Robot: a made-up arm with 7 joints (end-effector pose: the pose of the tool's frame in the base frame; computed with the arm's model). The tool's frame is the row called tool.
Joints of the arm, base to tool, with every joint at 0 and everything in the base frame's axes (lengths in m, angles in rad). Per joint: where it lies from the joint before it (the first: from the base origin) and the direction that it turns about. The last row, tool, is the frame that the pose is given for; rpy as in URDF.
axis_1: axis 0 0.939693 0.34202 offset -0.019 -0.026 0.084
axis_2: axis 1 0 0 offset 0.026 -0.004 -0.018
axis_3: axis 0 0 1 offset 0.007 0.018 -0.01
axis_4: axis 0 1 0 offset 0.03 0.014 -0.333
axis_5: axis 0 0 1 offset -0.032 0.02 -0.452
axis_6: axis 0 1 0 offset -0.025 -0.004 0
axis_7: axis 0 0 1 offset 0.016 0.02 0.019
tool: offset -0.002 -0.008 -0.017 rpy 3.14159 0 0
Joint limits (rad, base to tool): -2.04..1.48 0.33..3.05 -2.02..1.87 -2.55..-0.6 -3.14..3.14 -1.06..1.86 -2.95..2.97
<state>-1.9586 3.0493 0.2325 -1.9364 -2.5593 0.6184 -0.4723</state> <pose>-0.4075 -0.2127 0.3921 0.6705 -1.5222 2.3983</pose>
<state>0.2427 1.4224 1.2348 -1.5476 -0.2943 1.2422 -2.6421</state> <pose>0.1711 0.4505 0.4687 -1.0802 1.0018 1.5741</pose>
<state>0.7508 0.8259 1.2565 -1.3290 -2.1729 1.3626 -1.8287</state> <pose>-0.0513 0.6479 0.0710 -0.0116 -0.1012 3.0141</pose>
Working (the frame after each row of the table, in the pose's form):
after axis_1: -0.0190 -0.0260 0.0840 0.0000 0.7055 0.2568
after axis_2: -0.0106 -0.0254 0.0533 0.7859 0.7701 -0.0493
after axis_3: -0.0059 -0.0042 0.0554 1.1505 0.1704 1.0721
after axis_4: -0.2004 0.2361 -0.0727 1.6321 -0.8652 0.1401
after axis_5: -0.0709 0.6535 0.0486 1.7191 1.1736 -1.3149
after axis_6: -0.0769 0.6486 0.0728 -2.5635 -1.7296 -0.0727
after axis_7: -0.0521 0.6572 0.0546 0.1969 3.1259 0.1049

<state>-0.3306 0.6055 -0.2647 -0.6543 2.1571 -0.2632 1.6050</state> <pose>0.4951 0.3109 -0.4160 -0.2551 2.0760 0.5596</pose>
Working (the frame after each row of the table, in the pose's form):
after axis_1: -0.0190 -0.0260 0.0840 0.0000 -0.3107 -0.1131
after axis_2: 0.0106 -0.0332 0.0747 0.5999 -0.3353 -0.0155
after axis_3: 0.0189 -0.0136 0.0791 0.6409 -0.2540 -0.2697
after axis_4: 0.1539 0.1711 -0.1652 0.5369 -0.8809 -0.4761
after axis_5: 0.5093 0.3141 -0.4079 -0.5743 -0.9776 1.4769
after axis_6: 0.5156 0.2896 -0.4093 -0.3852 -1.1805 1.5789
after axis_7: 0.4844 0.2958 -0.4122 1.3833 0.6731 -2.4973

